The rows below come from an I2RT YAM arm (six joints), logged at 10 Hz.
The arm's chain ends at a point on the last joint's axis. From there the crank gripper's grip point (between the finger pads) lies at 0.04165 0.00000 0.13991 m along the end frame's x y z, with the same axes.
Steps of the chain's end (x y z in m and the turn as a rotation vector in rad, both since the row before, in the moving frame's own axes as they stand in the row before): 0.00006 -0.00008 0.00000 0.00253 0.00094 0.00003; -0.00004 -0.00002 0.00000 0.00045 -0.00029 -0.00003; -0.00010 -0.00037 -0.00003 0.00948 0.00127 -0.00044; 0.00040 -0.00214 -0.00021 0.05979 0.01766 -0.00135; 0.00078 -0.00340 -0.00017 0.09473 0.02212 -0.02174; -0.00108 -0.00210 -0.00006 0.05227 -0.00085 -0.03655; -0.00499 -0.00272 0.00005 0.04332 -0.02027 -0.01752; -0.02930 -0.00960 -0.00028 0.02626 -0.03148 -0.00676; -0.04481 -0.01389 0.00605 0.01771 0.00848 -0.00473; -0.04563 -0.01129 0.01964 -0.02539 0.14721 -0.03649
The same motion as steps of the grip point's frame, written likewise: 0.00019 -0.00043 -0.00004 0.00253 0.00094 0.00003; -0.00008 -0.00008 0.00001 0.00045 -0.00029 -0.00003; 0.00008 -0.00171 -0.00009 0.00948 0.00127 -0.00044; 0.00286 -0.01054 -0.00122 0.05979 0.01766 -0.00135; 0.00371 -0.01753 -0.00179 0.09473 0.02212 -0.02174; -0.00136 -0.01093 -0.00026 0.05227 -0.00085 -0.03655; -0.00789 -0.00950 0.00072 0.04332 -0.02027 -0.01752; -0.03374 -0.01356 0.00091 0.02626 -0.03148 -0.00676; -0.04363 -0.01656 0.00567 0.01771 0.00848 -0.00473; -0.02553 -0.00972 0.01199 -0.02539 0.14721 -0.03649
